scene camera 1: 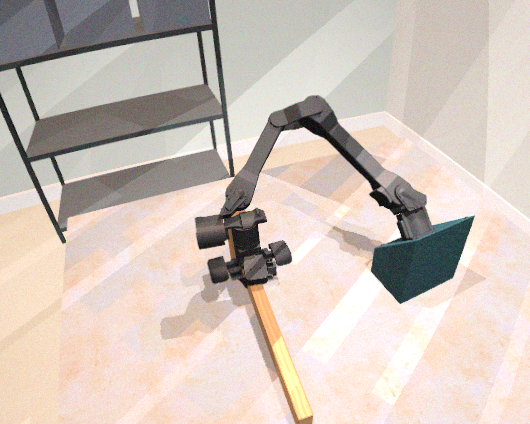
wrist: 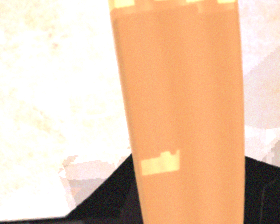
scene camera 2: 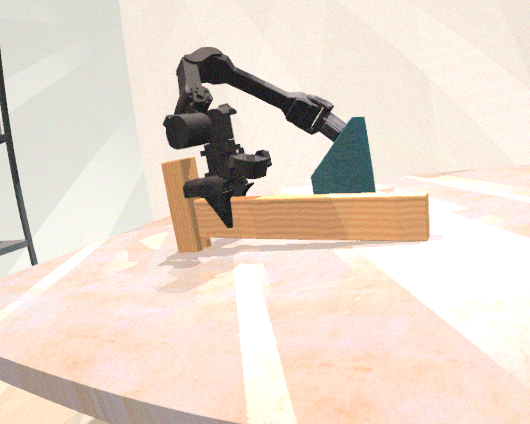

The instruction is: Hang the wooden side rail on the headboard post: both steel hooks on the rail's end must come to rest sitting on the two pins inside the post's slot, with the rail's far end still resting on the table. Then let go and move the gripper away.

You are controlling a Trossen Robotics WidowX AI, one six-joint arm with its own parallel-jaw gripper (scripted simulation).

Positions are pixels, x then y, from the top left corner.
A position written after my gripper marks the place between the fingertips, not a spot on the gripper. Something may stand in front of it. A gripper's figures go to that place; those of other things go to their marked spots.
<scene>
My gripper (scene camera 2: 234,225): 0.84 m from the lens. A wooden side rail (scene camera 2: 405,216) is 0.70 m from the lens. A headboard post (scene camera 2: 176,172) is 0.87 m from the lens. The marked spots on the headboard post and the wooden side rail are 0.43 m apart.
</scene>
